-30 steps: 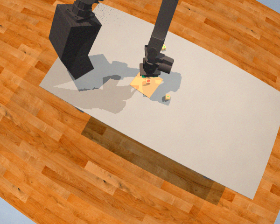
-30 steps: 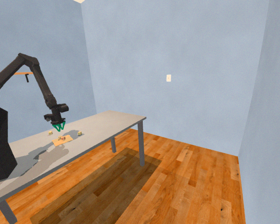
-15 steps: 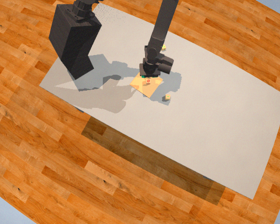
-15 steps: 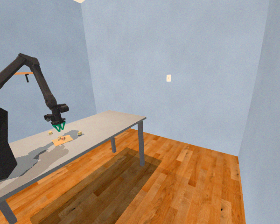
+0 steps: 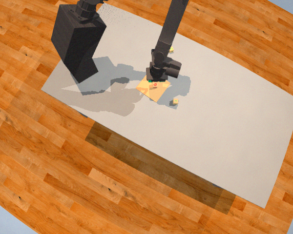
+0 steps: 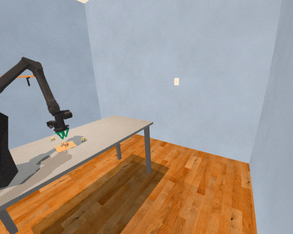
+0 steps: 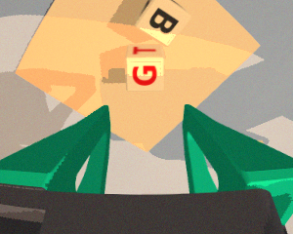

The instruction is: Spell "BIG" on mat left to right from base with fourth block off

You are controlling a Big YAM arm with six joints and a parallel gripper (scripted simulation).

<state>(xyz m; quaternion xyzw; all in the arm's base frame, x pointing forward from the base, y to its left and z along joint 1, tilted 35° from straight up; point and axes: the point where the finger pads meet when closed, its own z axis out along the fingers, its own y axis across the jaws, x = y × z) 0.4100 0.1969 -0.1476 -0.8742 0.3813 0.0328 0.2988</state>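
The mat lies 80 mm below my hand and 10 mm behind it. Round my hand: block (240 mm to the left, 80 mm behind, 70 mm below).
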